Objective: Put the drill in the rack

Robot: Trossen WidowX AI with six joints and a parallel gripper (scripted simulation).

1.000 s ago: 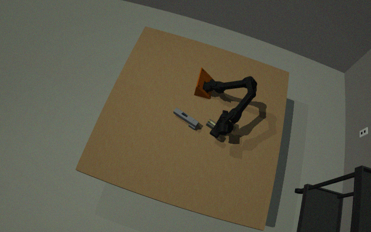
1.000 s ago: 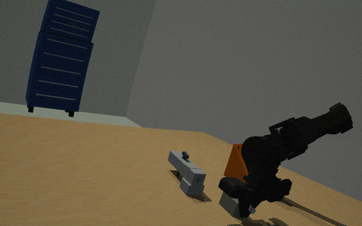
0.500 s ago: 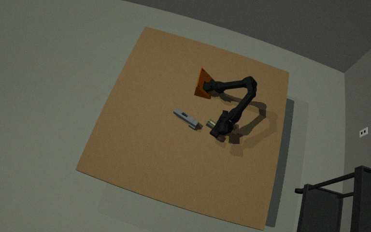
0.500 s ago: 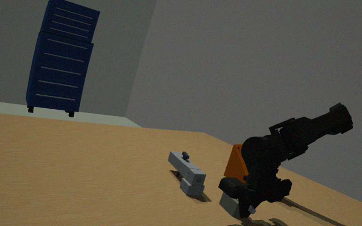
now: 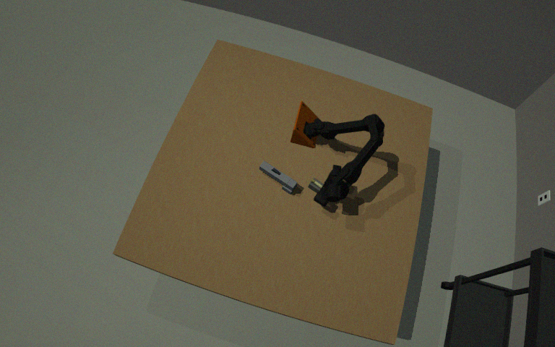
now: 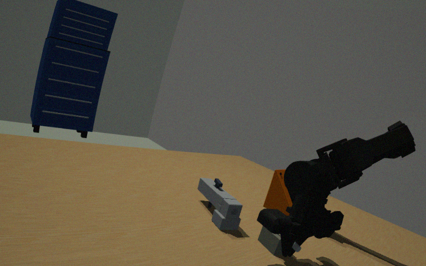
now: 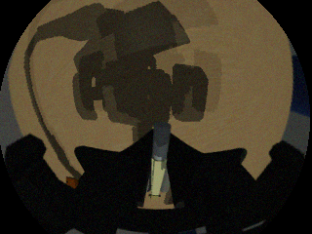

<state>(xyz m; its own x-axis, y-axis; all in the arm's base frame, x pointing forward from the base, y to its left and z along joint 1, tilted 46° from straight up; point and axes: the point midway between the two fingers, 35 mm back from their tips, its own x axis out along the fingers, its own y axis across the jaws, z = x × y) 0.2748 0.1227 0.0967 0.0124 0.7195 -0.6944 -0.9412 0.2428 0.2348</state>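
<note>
The drill lies 1 cm behind my gripper tip, 4 cm to the right of it and 4 cm above it. The rest, counted from my gripper tip: dark blue key 2 cm behind, 26 cm to the right, 4 cm above; grey holder block 1 cm behind, 23 cm to the right, 3 cm above; grey rack 2 cm behind, 5 cm to the right, 1 cm above.
</note>
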